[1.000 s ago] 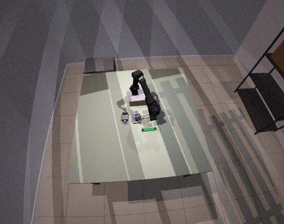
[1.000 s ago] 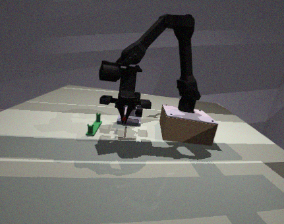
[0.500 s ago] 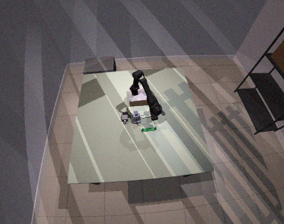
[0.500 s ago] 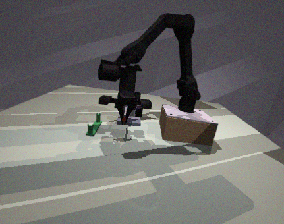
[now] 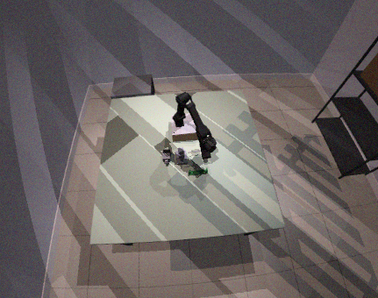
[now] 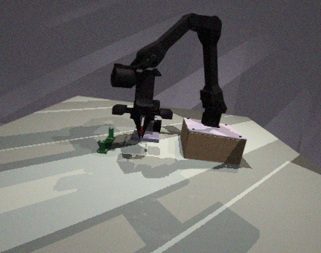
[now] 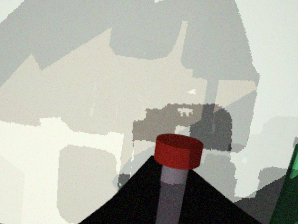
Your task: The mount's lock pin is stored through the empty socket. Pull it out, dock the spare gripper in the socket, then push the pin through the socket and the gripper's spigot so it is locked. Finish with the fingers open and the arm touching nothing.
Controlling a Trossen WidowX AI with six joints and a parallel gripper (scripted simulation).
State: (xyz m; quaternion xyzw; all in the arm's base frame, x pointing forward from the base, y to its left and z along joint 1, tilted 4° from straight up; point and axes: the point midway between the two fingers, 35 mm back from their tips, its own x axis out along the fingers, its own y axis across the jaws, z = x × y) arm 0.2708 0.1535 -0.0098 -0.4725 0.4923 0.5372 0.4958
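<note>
My gripper tip is now 13 cm short of the green cradle, 7 cm to the left of it and 5 cm above it. Also, from my gripper tip: socket: 17 cm to the right, 2 cm below; then spare gripper: 2 cm behind, 29 cm to the right, 5 cm below.
</note>
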